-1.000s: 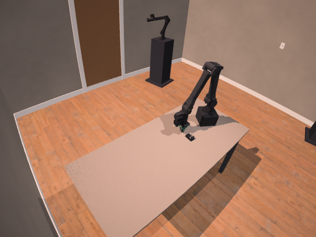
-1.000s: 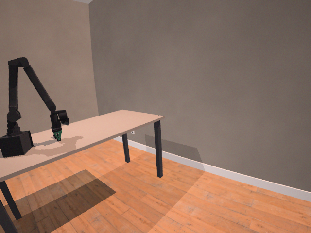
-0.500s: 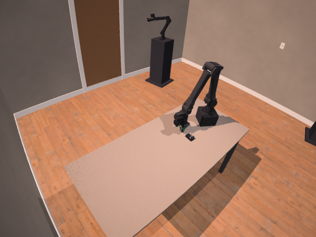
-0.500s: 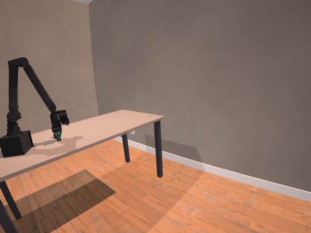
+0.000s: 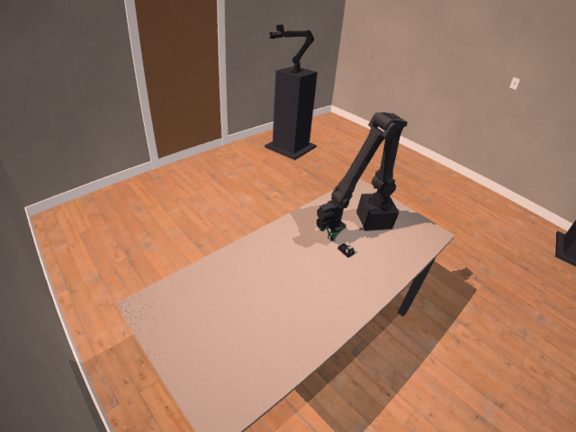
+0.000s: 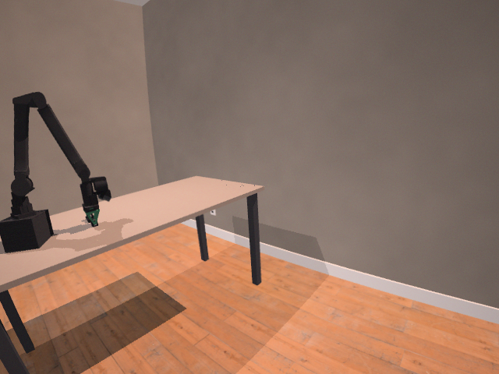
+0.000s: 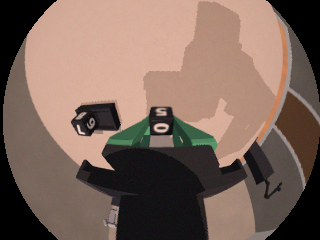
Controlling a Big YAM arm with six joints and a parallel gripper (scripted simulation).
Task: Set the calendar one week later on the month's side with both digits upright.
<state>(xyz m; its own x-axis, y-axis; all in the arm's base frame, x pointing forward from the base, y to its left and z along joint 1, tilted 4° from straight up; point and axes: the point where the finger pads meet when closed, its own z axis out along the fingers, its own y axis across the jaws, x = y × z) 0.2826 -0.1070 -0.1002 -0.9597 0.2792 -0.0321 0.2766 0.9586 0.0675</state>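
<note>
The dark calendar tray is 3 cm ahead of my hand, 10 cm to the left of it and 1 cm below it.
</note>
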